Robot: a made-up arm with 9 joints.
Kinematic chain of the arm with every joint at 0, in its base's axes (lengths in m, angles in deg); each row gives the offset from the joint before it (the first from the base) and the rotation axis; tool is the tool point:
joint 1: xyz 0 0 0.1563 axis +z
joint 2: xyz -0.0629 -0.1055 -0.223 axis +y
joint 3: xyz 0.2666 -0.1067 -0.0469 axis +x
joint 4: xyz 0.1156 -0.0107 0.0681 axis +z
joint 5: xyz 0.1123 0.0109 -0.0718 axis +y
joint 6: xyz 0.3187 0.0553 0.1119 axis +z
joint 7: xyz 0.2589 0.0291 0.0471 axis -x
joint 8: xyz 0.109 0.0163 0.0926 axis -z
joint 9: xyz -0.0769 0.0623 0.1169 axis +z
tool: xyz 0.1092 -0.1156 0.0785
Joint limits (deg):
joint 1: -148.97..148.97
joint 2: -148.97..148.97
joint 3: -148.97..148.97
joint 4: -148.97..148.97
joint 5: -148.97..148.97
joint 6: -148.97..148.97
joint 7: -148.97..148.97
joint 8: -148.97..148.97
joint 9: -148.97..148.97
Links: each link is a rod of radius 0.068 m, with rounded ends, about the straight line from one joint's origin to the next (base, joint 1, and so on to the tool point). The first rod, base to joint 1, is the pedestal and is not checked.
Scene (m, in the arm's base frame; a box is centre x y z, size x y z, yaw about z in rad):
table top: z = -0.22
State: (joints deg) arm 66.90 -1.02 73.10 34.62 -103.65 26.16 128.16 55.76 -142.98
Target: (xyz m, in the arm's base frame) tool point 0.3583 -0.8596 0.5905
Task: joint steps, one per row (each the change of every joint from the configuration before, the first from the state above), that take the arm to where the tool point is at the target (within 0.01 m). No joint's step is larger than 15 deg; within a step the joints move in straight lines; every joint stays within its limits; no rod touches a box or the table.
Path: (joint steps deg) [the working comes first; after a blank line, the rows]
Joints at the target: 18.98 -39.54 83.42 32.70 -89.61 12.09 129.02 93.17 -148.97
Straight joint move there: clear.

1: -11.98 -9.63 2.58 -0.48 3.51 -3.52 0.22 9.35 -1.50
2: -11.98 -9.63 2.58 -0.48 3.51 -3.52 0.21 9.36 -1.50
3: -11.98 -9.63 2.58 -0.48 3.51 -3.52 0.22 9.35 -1.49
4: -11.98 -9.63 2.58 -0.48 3.51 -3.51 0.21 9.35 -1.50

